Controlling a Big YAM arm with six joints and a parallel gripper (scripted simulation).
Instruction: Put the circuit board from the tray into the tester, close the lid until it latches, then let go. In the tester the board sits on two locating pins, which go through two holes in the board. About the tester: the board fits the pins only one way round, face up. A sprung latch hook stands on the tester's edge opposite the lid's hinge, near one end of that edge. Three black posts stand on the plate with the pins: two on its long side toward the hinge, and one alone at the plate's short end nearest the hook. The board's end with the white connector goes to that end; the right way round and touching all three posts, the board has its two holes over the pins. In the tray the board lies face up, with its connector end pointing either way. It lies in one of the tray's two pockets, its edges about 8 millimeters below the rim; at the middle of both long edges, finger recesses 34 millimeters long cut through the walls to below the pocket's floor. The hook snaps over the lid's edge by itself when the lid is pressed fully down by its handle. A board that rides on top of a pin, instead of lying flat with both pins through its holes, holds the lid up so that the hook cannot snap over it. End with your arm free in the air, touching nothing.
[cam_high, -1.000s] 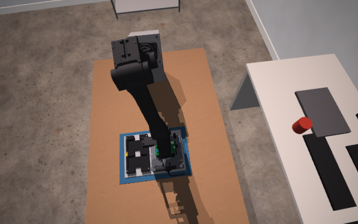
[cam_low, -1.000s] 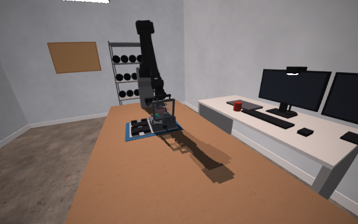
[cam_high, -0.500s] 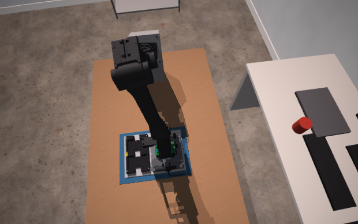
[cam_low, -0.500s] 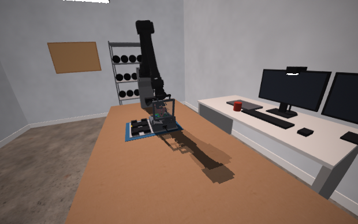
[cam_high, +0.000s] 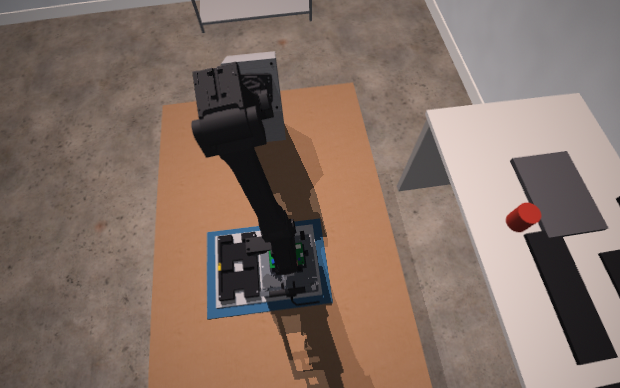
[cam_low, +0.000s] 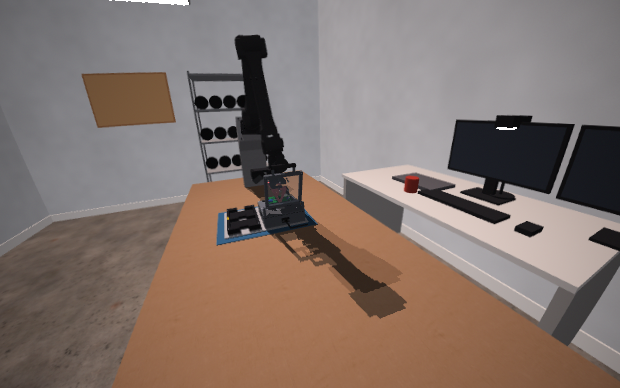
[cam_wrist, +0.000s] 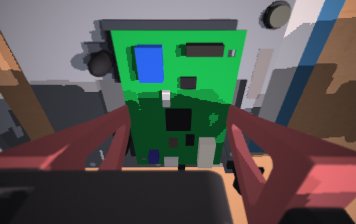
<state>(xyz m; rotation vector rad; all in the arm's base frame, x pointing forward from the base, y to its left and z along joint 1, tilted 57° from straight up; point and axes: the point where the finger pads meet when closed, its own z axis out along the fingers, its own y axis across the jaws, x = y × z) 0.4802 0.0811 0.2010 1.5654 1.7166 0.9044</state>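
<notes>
Now: hand right at the green circuit board. From my hand the other things lie so: clear lid (130 mm ahead, 20 mm to the left, 90 mm above).
</notes>
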